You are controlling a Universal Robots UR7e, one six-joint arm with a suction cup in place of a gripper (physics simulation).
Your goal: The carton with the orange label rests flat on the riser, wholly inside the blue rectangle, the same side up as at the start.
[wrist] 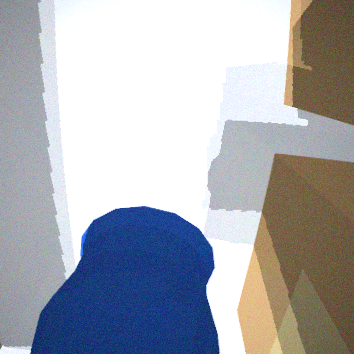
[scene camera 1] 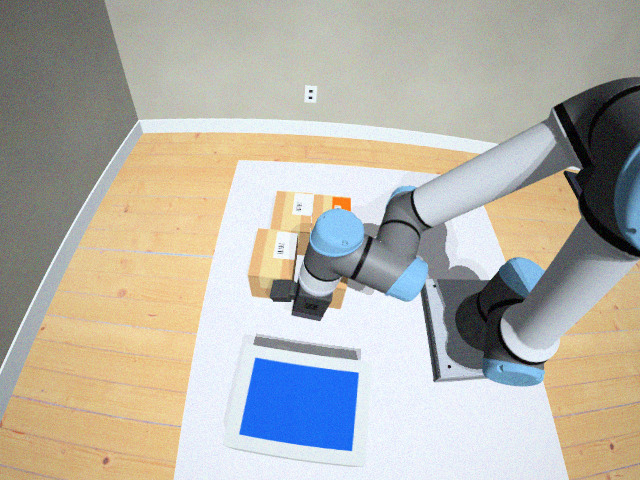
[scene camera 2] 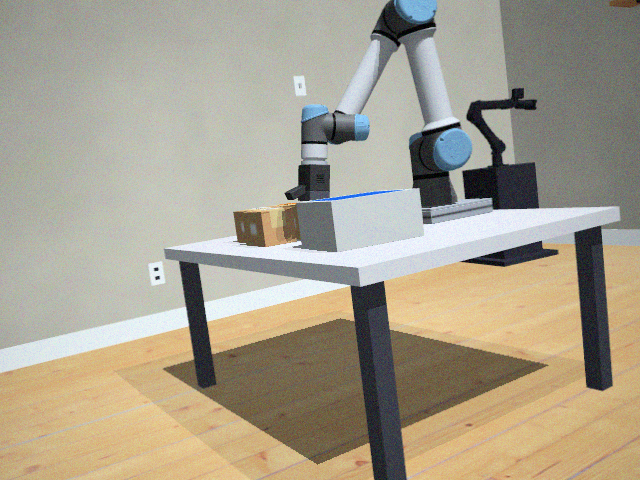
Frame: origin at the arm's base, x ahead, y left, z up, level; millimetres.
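Seen in the pictures: hand at its tool point: (wrist: 145, 262); arm's base at its link origin: (scene camera 1: 481, 323) (scene camera 2: 433, 204).
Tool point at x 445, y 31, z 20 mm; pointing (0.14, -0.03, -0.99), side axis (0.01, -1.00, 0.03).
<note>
Pixels of each thing's middle, then the offset from my tool point to it. "*": a spot on its surface instead.
- carton with the orange label, surface spot: (scene camera 1: 339, 202) * 44 mm back, 314 mm right, 37 mm up
- grey riser at the middle of its body: (scene camera 1: 300, 409) (scene camera 2: 359, 218) 25 mm back, 222 mm left, 5 mm down
- blue rectangle at the middle of its body: (scene camera 1: 301, 403) (scene camera 2: 356, 195) 25 mm back, 222 mm left, 55 mm up
- front-left carton at the middle of its body: (scene camera 1: 274, 264) (scene camera 2: 269, 226) 94 mm ahead, 118 mm right, 14 mm down
- front-right carton at the middle of its body: (scene camera 1: 326, 271) (scene camera 2: 308, 220) 37 mm back, 120 mm right, 14 mm down
The carton with the orange label (scene camera 1: 339, 202) stands at the back right of the carton group, partly behind the wrist joint; it cannot be told apart in the other views. The suction gripper (scene camera 1: 311, 308) (scene camera 2: 314, 196) (wrist: 145, 216) points down at the front of the group, well forward of that carton. In the wrist view the blue cup shows over bright white table beside the cartons, with no carton on it. Its tip is hidden in both scene views. The grey riser (scene camera 1: 236, 395) (scene camera 2: 374, 219) bears the blue rectangle (scene camera 1: 299, 403) (scene camera 2: 361, 195), with no carton on it.
A front-left carton (scene camera 1: 262, 258) (scene camera 2: 263, 227) (wrist: 327, 55) and a front-right carton (scene camera 1: 338, 297) (wrist: 312, 210) stand near the tool. Another carton (scene camera 1: 284, 217) stands at the back left. The robot's base plate (scene camera 1: 431, 335) is to the right.
</note>
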